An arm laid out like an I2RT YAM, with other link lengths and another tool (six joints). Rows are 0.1 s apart.
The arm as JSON. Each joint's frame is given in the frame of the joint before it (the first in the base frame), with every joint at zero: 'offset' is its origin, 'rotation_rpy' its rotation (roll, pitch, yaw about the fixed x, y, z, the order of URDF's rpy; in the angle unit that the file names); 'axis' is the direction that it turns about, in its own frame. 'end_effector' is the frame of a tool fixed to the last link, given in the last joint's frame.
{
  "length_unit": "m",
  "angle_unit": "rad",
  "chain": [
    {
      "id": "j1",
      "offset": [
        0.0,
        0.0,
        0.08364
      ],
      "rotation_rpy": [
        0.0,
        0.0,
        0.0
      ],
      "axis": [
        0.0,
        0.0,
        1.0
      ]
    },
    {
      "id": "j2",
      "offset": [
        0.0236,
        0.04,
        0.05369
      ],
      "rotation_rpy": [
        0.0,
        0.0,
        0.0
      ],
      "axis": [
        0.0,
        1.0,
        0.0
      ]
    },
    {
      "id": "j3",
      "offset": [
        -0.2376,
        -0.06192,
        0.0
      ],
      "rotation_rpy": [
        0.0,
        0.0,
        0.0
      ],
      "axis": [
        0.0,
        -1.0,
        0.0
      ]
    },
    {
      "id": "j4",
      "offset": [
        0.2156,
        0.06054,
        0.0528
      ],
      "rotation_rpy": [
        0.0,
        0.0,
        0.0
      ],
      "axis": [
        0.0,
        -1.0,
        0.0
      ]
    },
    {
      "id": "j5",
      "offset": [
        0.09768,
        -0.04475,
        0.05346
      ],
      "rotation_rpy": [
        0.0,
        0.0,
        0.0
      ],
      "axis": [
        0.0,
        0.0,
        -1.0
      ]
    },
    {
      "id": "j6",
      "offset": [
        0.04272,
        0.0,
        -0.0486
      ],
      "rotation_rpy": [
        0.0,
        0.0,
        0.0
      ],
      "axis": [
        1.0,
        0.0,
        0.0
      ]
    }
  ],
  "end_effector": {
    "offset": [
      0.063,
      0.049,
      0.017
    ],
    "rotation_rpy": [
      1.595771,
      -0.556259,
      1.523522
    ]
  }
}
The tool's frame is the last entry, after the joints.
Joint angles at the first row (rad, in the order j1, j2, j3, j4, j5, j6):
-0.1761, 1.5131, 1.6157, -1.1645, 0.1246, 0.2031
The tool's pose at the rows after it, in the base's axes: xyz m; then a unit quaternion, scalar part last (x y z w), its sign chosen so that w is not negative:
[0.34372 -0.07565 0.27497 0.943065 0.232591 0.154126 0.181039]
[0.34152 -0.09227 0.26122 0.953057 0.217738 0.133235 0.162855]
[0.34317 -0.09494 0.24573 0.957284 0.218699 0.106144 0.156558]
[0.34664 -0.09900 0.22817 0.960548 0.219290 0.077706 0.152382]
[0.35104 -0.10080 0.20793 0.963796 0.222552 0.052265 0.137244]
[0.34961 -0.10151 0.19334 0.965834 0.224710 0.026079 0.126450]
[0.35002 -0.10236 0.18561 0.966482 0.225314 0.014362 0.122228]
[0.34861 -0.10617 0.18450 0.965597 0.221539 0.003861 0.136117]
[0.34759 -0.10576 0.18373 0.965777 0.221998 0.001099 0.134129]
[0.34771 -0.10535 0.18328 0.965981 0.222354 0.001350 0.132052]
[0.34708 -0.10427 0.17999 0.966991 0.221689 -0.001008 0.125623]
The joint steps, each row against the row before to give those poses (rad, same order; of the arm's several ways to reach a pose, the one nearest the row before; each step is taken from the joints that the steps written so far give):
-0.1117, 0.0237, 0.0000, -0.0003, -0.0008, 0.0000
-0.0553, 0.0374, -0.0007, -0.0142, -0.0244, -0.0110
0.0003, 0.0392, -0.0019, -0.0118, 0.0190, 0.0000
0.0000, 0.0496, 0.0000, -0.0030, 0.0241, 0.0000
0.0000, 0.0595, 0.0000, -0.0004, 0.0019, 0.0000
0.0001, 0.0378, -0.0001, -0.0183, 0.0103, 0.0004
-0.0001, 0.0218, 0.0001, -0.0027, 0.0057, 0.0007
0.0000, 0.0004, 0.0000, -0.0019, 0.0355, 0.0034
0.0000, 0.0011, 0.0000, -0.0057, -0.0004, 0.0000
0.0000, 0.0015, 0.0000, -0.0004, -0.0038, 0.0000
0.0000, 0.0046, -0.0069, 0.0000, -0.0080, 0.0039

